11 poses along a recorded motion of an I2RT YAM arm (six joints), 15 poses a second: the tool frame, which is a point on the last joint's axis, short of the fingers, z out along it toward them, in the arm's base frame.
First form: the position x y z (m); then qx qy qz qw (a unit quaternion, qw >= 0).
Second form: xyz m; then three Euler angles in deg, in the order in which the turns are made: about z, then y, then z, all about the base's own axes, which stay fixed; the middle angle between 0 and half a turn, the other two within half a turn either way. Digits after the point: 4 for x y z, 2 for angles.
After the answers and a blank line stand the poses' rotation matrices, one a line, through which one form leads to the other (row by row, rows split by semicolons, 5 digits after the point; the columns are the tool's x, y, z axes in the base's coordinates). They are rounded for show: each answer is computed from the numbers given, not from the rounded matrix.
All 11 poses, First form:
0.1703, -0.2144, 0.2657, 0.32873, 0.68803, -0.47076, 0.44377
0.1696, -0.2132, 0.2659, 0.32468, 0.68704, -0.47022, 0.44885
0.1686, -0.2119, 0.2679, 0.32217, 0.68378, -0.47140, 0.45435
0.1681, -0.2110, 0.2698, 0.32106, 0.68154, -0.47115, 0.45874
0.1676, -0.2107, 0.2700, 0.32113, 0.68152, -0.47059, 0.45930
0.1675, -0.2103, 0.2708, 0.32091, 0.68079, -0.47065, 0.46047
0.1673, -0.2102, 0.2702, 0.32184, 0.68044, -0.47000, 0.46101
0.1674, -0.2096, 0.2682, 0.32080, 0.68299, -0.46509, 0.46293
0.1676, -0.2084, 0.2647, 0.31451, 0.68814, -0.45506, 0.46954
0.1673, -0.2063, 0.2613, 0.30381, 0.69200, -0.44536, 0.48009
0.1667, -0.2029, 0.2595, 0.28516, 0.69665, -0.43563, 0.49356
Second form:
0.1703, -0.2144, 0.2657, -21.15, 99.38, -72.23
0.1696, -0.2132, 0.2659, -21.04, 98.91, -71.63
0.1686, -0.2119, 0.2679, -20.83, 98.20, -71.28
0.1681, -0.2110, 0.2698, -20.54, 97.77, -70.99
0.1676, -0.2107, 0.2700, -20.47, 97.77, -70.93
0.1675, -0.2103, 0.2708, -20.39, 97.64, -70.86
0.1673, -0.2102, 0.2702, -20.24, 97.65, -70.87
0.1674, -0.2096, 0.2682, -19.97, 97.98, -70.29
0.1676, -0.2084, 0.2647, -19.54, 98.33, -68.67
0.1673, -0.2063, 0.2613, -19.15, 98.18, -66.55
0.1667, -0.2029, 0.2595, -19.17, 97.66, -63.69

-0.39001 0.87017 0.30115; 0.03453 0.34064 -0.93956; -0.92016 -0.35603 -0.16290
-0.38624 0.86824 0.31141; 0.02402 0.34696 -0.93757; -0.92208 -0.35465 -0.15487
-0.37955 0.86895 0.31761; 0.01223 0.34798 -0.93742; -0.92509 -0.35191 -0.14270
-0.37296 0.86990 0.32276; 0.00536 0.34988 -0.93678; -0.92783 -0.34765 -0.13515
-0.37184 0.86999 0.32380; 0.00543 0.35084 -0.93642; -0.92828 -0.34644 -0.13518
-0.36997 0.87038 0.32489; 0.00350 0.35101 -0.93636; -0.92904 -0.34529 -0.13291
-0.36778 0.87133 0.32485; 0.00464 0.35104 -0.93635; -0.92990 -0.34287 -0.13315
-0.36557 0.86881 0.33395; 0.00760 0.36156 -0.93232; -0.93075 -0.33829 -0.13877
-0.36123 0.86019 0.35998; 0.00552 0.38801 -0.92164; -0.93246 -0.33094 -0.14491
-0.35442 0.84810 0.39384; -0.00715 0.41871 -0.90809; -0.93506 -0.32467 -0.14233
-0.35017 0.82732 0.43922; -0.03271 0.45783 -0.88844; -0.93611 -0.32547 -0.13326

